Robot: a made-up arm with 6 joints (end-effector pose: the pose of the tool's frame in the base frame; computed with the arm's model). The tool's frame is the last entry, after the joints. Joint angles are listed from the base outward.
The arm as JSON. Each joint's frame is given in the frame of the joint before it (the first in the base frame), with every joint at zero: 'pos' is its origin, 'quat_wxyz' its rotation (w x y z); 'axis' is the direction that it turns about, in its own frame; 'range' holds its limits. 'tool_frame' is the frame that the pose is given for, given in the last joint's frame.
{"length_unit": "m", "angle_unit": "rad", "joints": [
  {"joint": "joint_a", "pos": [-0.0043, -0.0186, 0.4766], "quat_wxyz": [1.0, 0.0, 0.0, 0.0], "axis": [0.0, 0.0, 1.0], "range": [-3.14, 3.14]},
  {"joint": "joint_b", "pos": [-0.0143, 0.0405, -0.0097], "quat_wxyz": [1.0, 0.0, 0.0, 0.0], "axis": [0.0, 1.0, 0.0], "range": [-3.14, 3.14]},
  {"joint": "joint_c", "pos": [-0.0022, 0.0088, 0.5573], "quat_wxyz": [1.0, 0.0, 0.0, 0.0], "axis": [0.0, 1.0, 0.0], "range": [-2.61, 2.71]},
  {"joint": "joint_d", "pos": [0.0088, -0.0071, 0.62], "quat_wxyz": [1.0, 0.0, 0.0, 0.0], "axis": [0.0, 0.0, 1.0], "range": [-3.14, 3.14]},
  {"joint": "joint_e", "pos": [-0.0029, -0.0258, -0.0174], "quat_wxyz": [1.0, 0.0, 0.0, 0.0], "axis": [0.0, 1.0, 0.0], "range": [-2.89, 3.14]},
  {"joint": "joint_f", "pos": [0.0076, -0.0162, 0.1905], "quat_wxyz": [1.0, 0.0, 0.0, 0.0], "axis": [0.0, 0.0, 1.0], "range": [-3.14, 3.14]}
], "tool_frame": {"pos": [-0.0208, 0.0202, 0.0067], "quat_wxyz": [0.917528, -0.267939, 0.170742, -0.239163]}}
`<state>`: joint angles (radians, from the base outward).
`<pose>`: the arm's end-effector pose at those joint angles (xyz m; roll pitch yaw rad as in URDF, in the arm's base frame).
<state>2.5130 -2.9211 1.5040 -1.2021 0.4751 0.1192</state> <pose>0.7508 -0.5240 0.0552 0.6766 0.2341 1.5309</pose>
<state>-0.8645 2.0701 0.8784 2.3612 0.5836 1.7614</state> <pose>0.5310 -0.4014 -0.5526 -3.0648 -0.5227 -1.4892</pose>
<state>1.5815 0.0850 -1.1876 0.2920 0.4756 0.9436</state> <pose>-0.0145 -0.6509 1.4564 -1.0983 -0.2705 2.1929</pose>
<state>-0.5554 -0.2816 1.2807 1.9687 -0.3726 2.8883</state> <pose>0.4696 -0.2907 1.3549 -1.7537 -0.1537 -2.7695</pose>
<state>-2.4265 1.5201 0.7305 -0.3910 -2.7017 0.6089</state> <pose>-0.6678 -0.6393 0.2893 -0.9462 -0.2040 -2.0678</pose>
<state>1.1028 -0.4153 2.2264 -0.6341 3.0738 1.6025</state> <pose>0.0860 0.1110 0.8896 -2.0264 0.1184 2.5463</pose>
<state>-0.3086 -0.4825 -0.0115 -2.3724 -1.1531 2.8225</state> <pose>-0.4456 0.3449 1.6188 -1.4813 0.2888 -0.8467</pose>
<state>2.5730 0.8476 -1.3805 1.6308 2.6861 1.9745</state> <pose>-0.2844 0.0031 1.2418 2.2275 0.4148 -0.2516</pose>
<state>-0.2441 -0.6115 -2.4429 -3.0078 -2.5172 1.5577</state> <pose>-0.4422 0.2126 0.4979 -0.1223 0.4409 -2.3695</pose>
